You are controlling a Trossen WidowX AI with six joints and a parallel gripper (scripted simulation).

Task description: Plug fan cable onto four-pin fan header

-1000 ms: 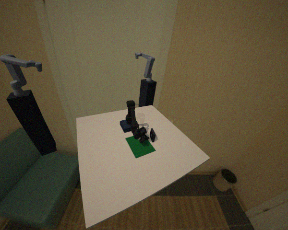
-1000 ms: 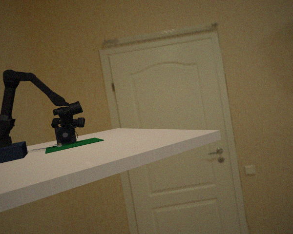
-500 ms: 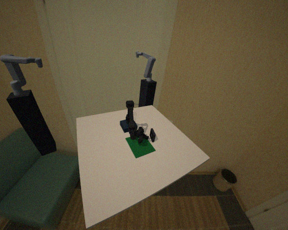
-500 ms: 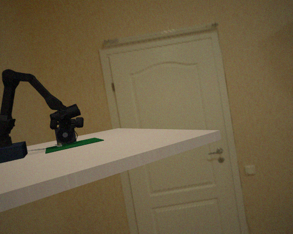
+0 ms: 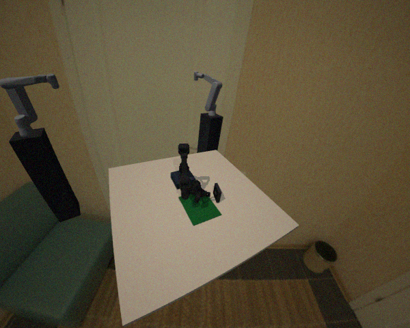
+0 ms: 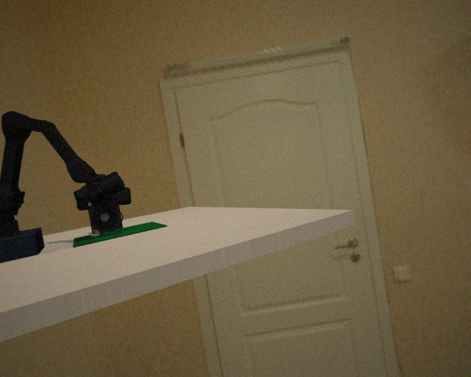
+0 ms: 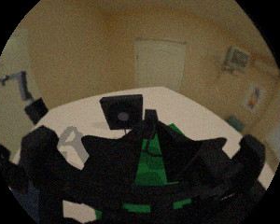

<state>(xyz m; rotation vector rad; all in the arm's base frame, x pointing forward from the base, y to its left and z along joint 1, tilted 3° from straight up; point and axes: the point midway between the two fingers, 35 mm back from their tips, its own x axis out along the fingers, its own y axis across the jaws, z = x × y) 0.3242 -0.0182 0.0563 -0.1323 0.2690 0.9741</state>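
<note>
My gripper tip is 1 cm past the green board, 6 cm to the left of it and 13 cm above it. Also, from my gripper tip: dark fan plug: 1 cm below; pale fan header: 8 cm behind, 1 cm to the right, 12 cm below; black fan: 1 cm behind, 11 cm to the left, 6 cm below.
</note>
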